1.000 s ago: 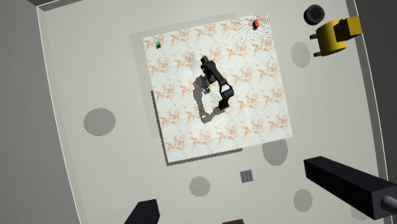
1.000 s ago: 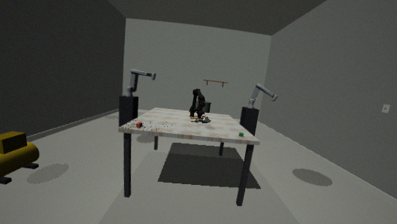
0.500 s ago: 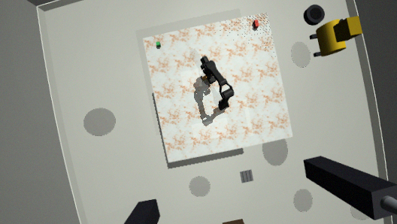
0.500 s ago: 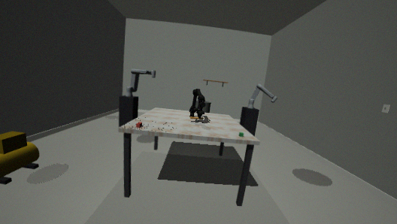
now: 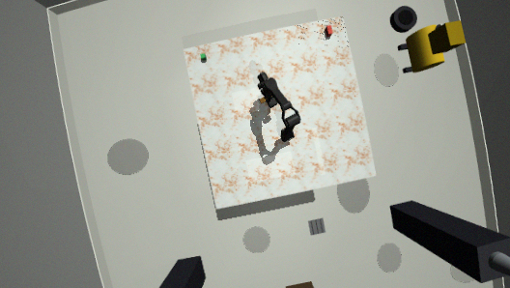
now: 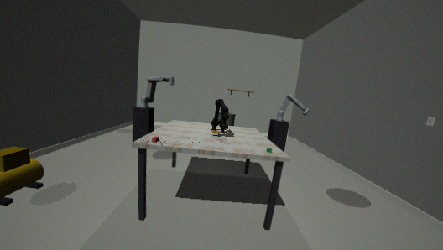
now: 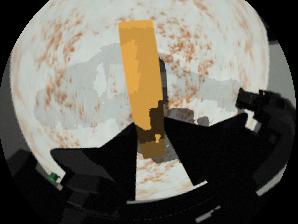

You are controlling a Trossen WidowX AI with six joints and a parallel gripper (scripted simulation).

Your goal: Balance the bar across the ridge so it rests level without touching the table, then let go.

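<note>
Right now my gripper tip is 30 mm to the left of the orange bar and 10 mm short of it. Also, from my gripper tip: small green cube (430 mm ahead, 410 mm to the left, 30 mm below); then small red cube (590 mm to the right, 430 mm ahead, 30 mm below).
</note>
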